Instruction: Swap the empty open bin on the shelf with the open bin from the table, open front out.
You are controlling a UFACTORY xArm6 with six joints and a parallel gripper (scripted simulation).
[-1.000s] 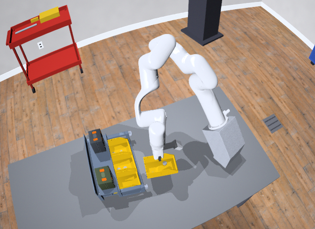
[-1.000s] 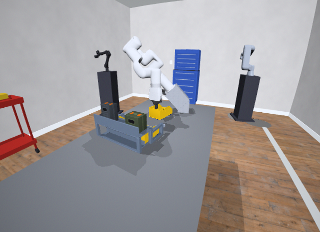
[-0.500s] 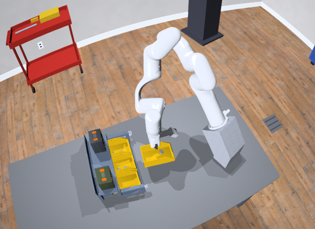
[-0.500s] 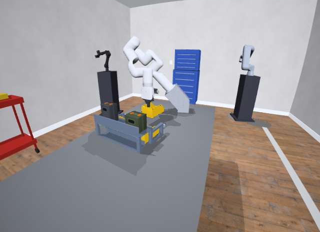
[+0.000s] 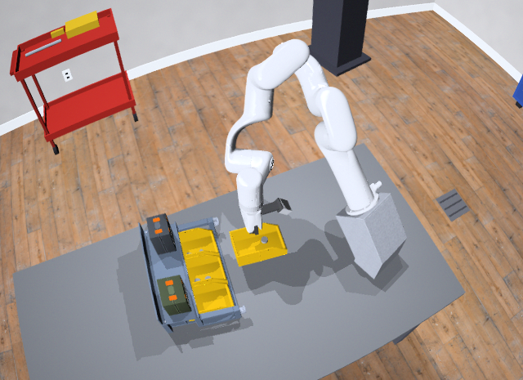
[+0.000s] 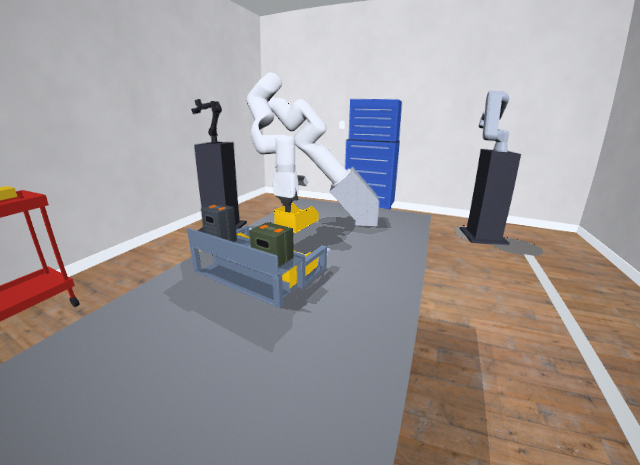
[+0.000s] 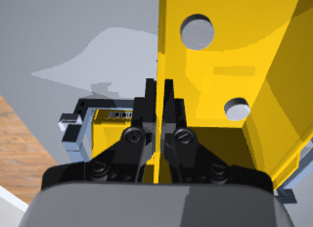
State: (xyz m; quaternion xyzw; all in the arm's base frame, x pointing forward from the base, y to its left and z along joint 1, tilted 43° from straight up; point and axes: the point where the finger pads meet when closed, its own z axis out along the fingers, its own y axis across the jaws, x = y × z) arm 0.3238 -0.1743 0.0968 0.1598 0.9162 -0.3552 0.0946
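Now: hand 140 mm short of the shelf lip, 20 mm to the right of it and 140 mm above it. Round my hand: olive box (360 mm ahead, 50 mm to the left); then dark grey box (270 mm ahead, 160 mm to the right, 10 mm above).
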